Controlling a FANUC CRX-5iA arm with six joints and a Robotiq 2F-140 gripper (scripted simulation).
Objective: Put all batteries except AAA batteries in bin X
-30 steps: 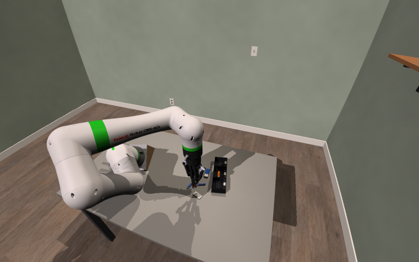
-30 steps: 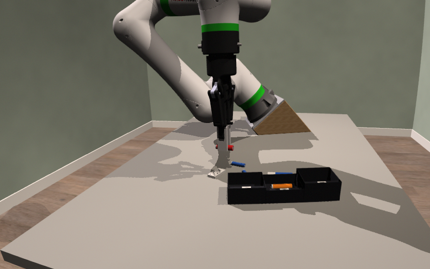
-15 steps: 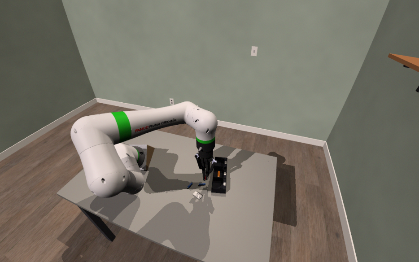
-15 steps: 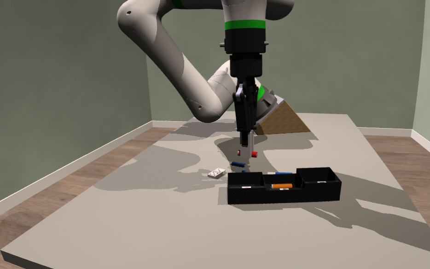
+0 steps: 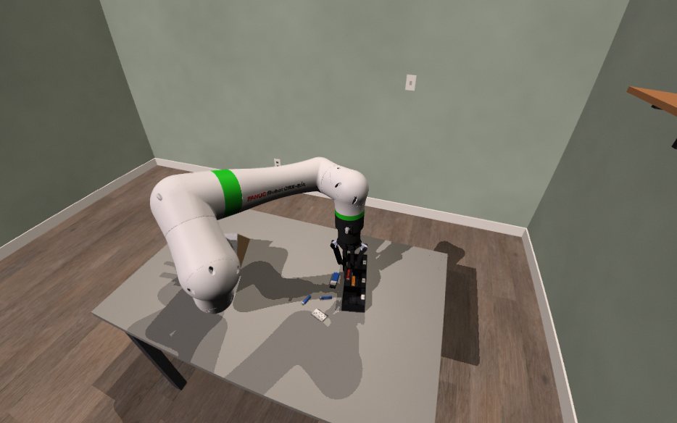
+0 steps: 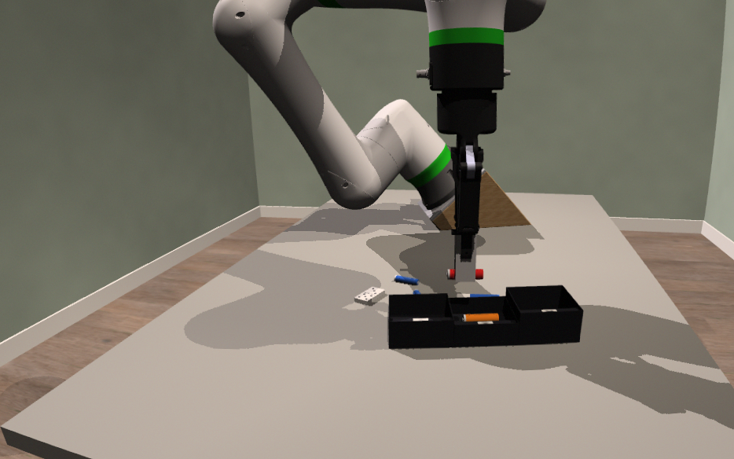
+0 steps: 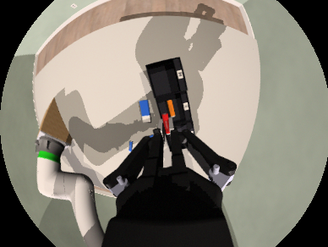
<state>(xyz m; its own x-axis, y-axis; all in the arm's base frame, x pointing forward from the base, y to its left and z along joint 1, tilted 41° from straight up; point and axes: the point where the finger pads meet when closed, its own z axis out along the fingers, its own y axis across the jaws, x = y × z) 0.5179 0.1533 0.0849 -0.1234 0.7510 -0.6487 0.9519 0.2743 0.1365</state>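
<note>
My gripper is now 80 mm above the bin, 30 mm to the right of it and 20 mm short of it. The rest, counted from my hand: blue-and-white block battery: 90 mm below, 60 mm behind, 10 mm to the left; orange battery: 90 mm below, 20 mm to the left, 20 mm ahead; red battery: 30 mm below.
</note>
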